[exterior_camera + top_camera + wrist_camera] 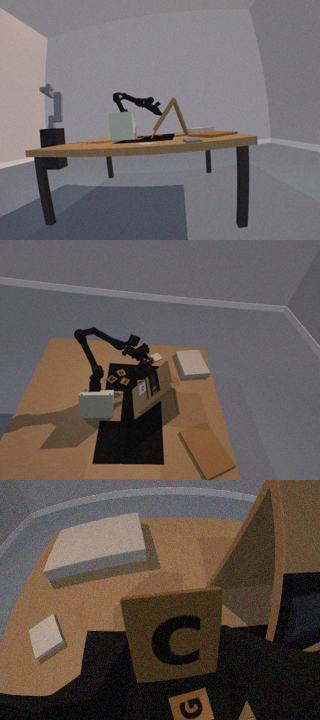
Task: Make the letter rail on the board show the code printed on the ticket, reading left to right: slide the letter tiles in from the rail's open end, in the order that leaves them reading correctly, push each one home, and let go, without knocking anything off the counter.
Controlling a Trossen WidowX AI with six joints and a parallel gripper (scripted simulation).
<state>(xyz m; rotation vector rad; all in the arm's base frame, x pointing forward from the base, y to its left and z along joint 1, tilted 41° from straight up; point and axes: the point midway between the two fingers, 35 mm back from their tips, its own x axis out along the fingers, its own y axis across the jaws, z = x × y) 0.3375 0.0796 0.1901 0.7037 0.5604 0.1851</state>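
Right now my gripper tip is 15 cm to the left of the white ticket, 9 cm above it and 6 cm past it. Round my gripper tip: letter tile (18 cm below, 6 cm behind, 3 cm to the right); black mat (21 cm to the right, 18 cm below, 17 cm behind); small white pad (24 cm to the left, 18 cm below, 10 cm ahead).
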